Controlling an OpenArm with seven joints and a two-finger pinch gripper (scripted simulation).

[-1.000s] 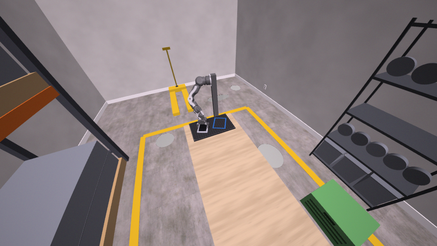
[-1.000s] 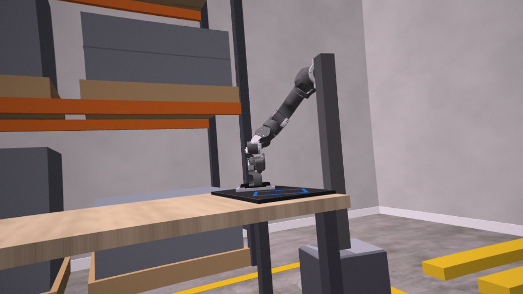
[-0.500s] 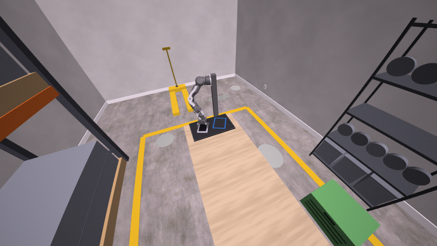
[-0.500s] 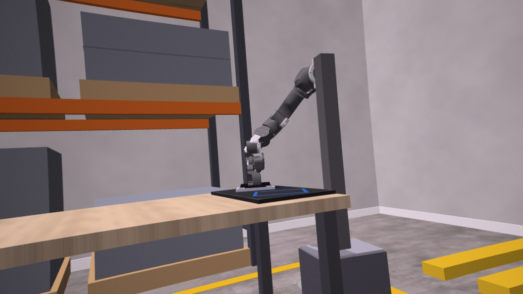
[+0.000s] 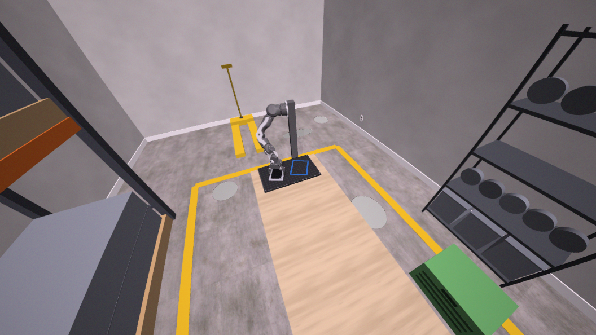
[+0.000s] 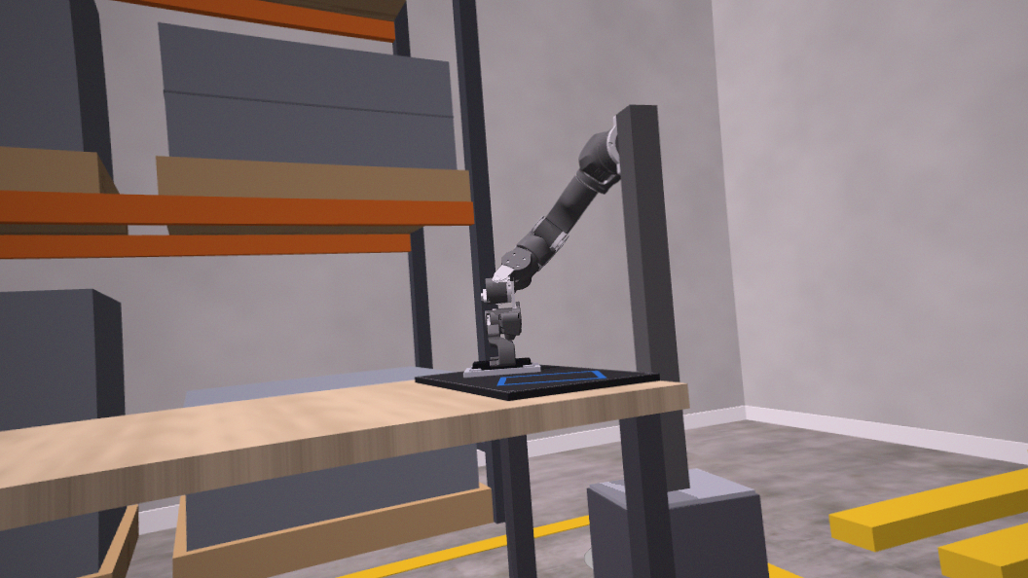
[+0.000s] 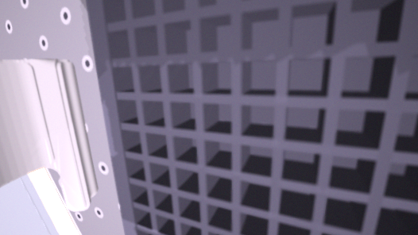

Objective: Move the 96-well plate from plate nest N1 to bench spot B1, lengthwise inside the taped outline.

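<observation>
The 96-well plate lies right at my hand. From my hand the other things lie so: plate nest N1: 1 cm below.
</observation>
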